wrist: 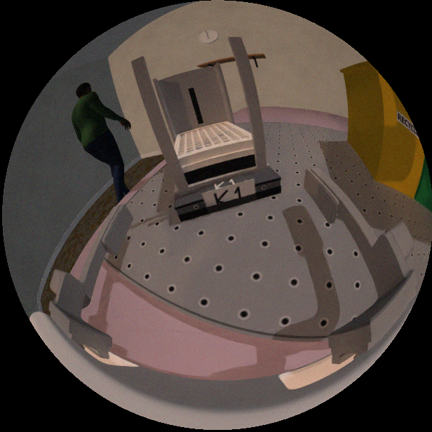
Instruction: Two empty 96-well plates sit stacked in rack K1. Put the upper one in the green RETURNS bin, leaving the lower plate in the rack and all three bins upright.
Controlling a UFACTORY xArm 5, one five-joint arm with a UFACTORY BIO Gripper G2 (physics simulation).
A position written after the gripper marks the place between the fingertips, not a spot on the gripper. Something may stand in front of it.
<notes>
In view: the gripper (pixel 209 191) and a white 96-well plate (pixel 217 142).
</notes>
